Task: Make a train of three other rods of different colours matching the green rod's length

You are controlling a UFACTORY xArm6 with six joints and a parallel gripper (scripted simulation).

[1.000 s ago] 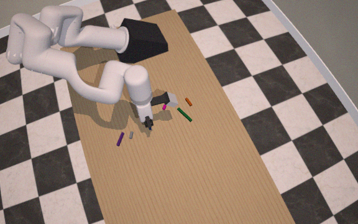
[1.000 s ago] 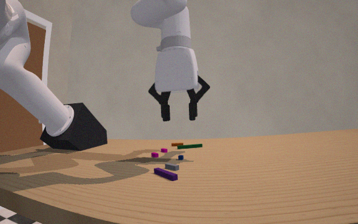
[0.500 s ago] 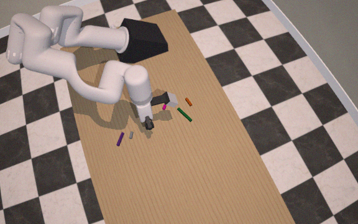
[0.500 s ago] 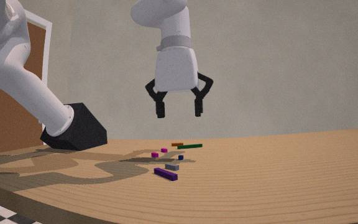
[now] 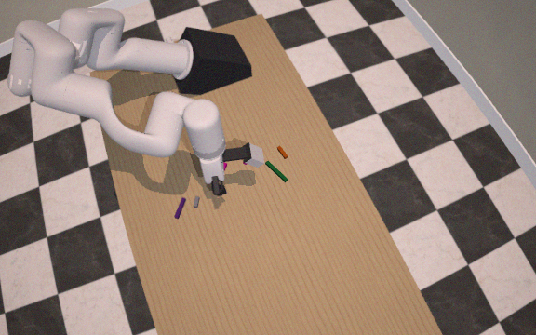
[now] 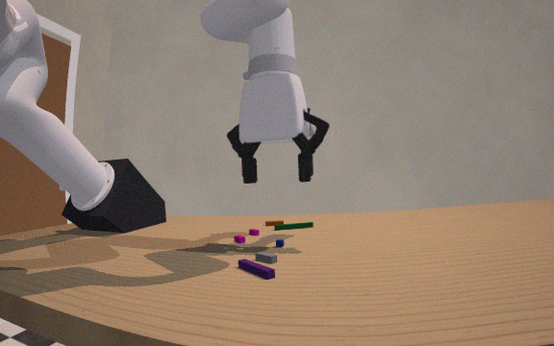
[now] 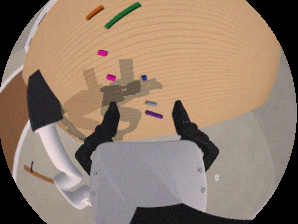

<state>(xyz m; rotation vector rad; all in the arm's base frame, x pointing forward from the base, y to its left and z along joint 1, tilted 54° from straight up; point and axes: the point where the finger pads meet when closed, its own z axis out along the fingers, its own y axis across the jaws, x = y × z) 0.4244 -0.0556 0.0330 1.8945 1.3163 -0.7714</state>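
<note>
The grey rod is 11 cm below my hand, 8 cm to the right of it and 1 cm behind it. Also, from my hand: purple rod (12 cm to the right, 11 cm below, 1 cm behind); blue rod (11 cm below, 1 cm to the left); green rod (16 cm to the left, 11 cm below, 1 cm ahead).
</note>
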